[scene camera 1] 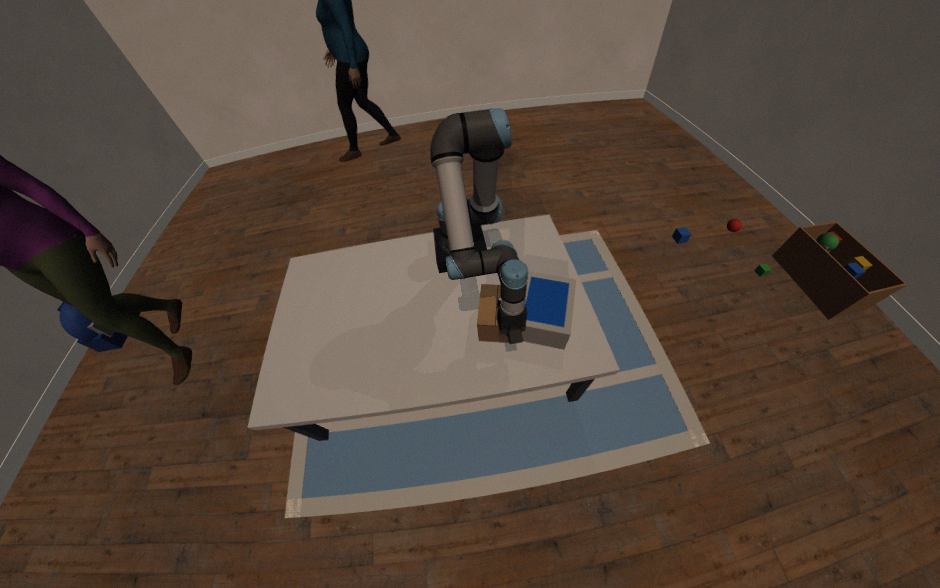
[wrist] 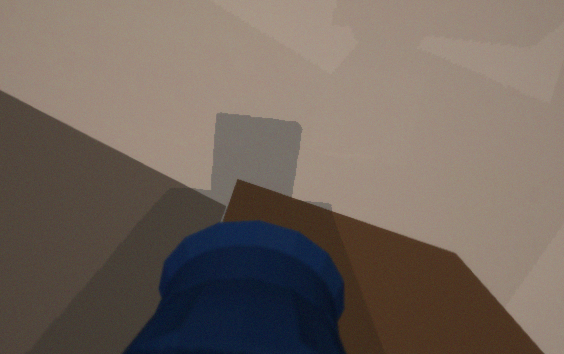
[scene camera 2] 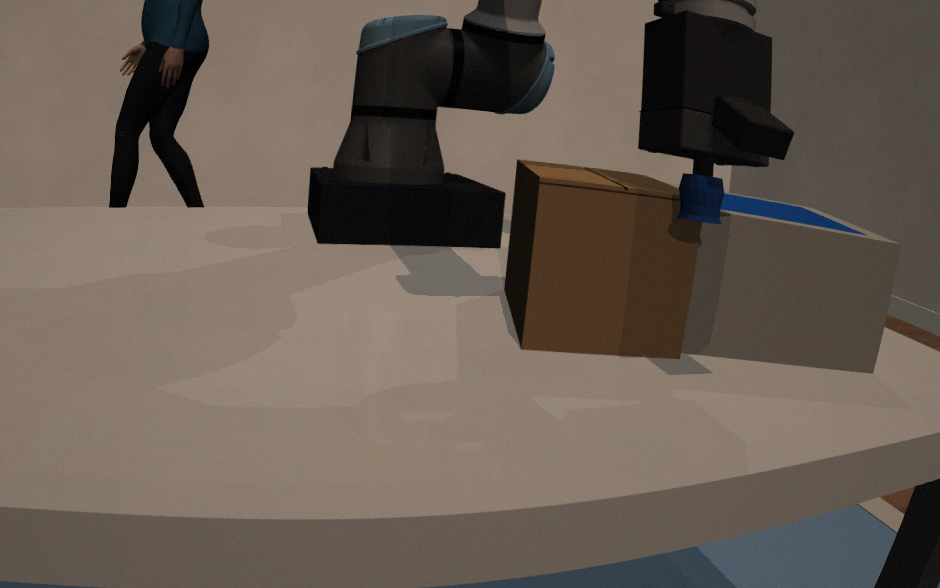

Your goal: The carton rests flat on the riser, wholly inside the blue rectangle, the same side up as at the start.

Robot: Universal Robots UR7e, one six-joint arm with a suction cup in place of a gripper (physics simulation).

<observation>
My suction cup [scene camera 2: 701, 196] carries nothing. The cup is 14 cm from the middle of a brown carton [scene camera 2: 598, 263]. A grey riser [scene camera 2: 780, 283] rests on the table.
The brown carton shows as well in scene camera 1 [scene camera 1: 487, 325] and in the wrist view [wrist: 395, 287]. The grey riser is seen too in the wrist view [wrist: 93, 227]. My suction cup is seen too in the wrist view [wrist: 247, 279].
</observation>
